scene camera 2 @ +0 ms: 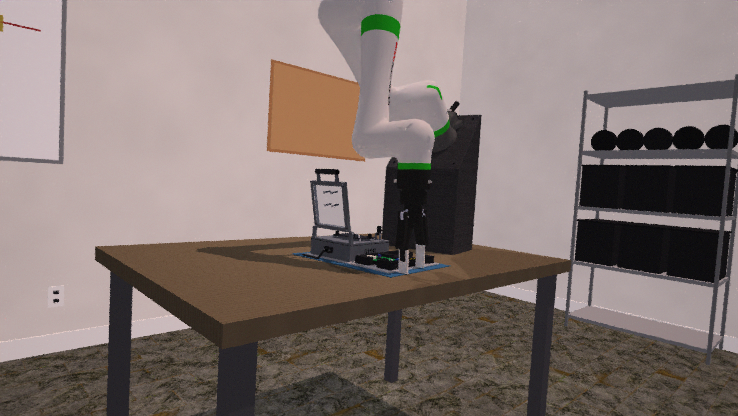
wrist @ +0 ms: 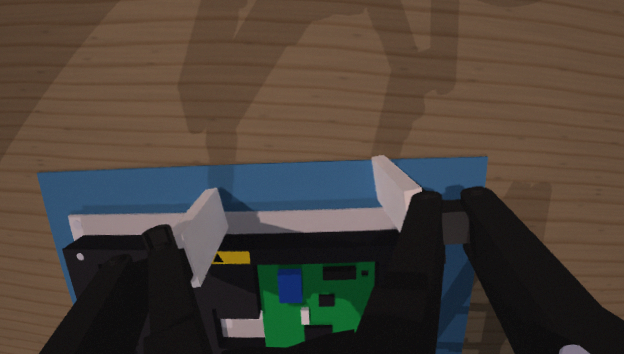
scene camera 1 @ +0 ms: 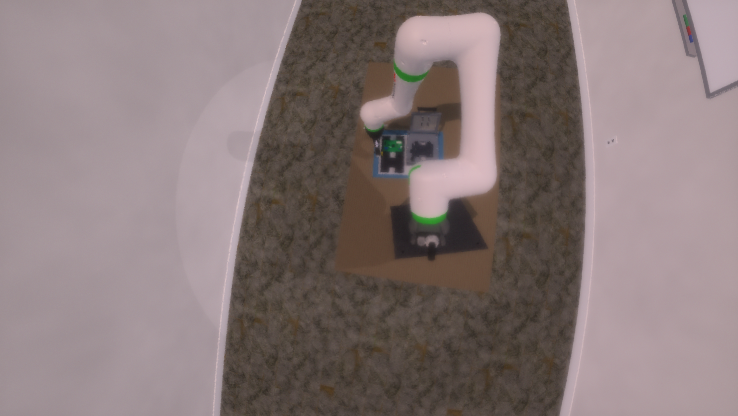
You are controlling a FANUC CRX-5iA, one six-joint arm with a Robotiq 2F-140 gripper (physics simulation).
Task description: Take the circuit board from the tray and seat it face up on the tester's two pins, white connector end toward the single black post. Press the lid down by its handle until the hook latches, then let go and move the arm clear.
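Places are measured from the arm's base along level axes (x ahead, y left, z up), in centimetres.
Pixels of known places: gripper, fingertip midpoint: (scene camera 2: 412, 269) (wrist: 297, 193); arm's base, origin of the base link: (scene camera 2: 438, 139) (scene camera 1: 428, 226).
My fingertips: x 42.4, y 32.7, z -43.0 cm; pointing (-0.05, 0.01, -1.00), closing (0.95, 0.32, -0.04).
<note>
For each thing: its top centre in the pictures, then the offset to it from my fingertips. Level surfaces: height alone.
- green circuit board, middle of its top: (wrist: 318, 339) (scene camera 2: 385, 257) (scene camera 1: 392, 145) dx +2.5, dy -8.9, dz +2.4 cm
- black handle, middle of its top: (scene camera 2: 327, 169) (scene camera 1: 427, 108) dx +14.9, dy -23.9, dz +27.4 cm
- blue mat, its level: dz -0.2 cm
- brown table, its level: dz -0.4 cm
The green circuit board (scene camera 1: 392, 145) (wrist: 280, 320) lies in the black tray (scene camera 1: 392, 165) (wrist: 320, 246). Its blue and black parts face up in the wrist view, and a gripper finger hides part of it. My gripper (scene camera 1: 378, 148) (scene camera 2: 412, 258) (wrist: 297, 193) is open and empty, pointing down, with its pale fingertips low at the tray's outer edge, beside the board. The grey tester (scene camera 1: 414, 156) (scene camera 2: 330, 248) stands beside the tray. Its lid (scene camera 1: 425, 122) (scene camera 2: 330, 214) is up, with the black handle (scene camera 1: 427, 109) (scene camera 2: 327, 171) at the top. The tester's pins are too small to make out.
Tray and tester stand on a blue mat (scene camera 1: 375, 170) (scene camera 2: 436, 266) (wrist: 300, 187) on the brown table (scene camera 1: 361, 232) (scene camera 2: 248, 294). The robot's dark base plate (scene camera 1: 465, 240) is on the table. A shelf rack (scene camera 2: 578, 196) stands at the right in scene camera 2.
</note>
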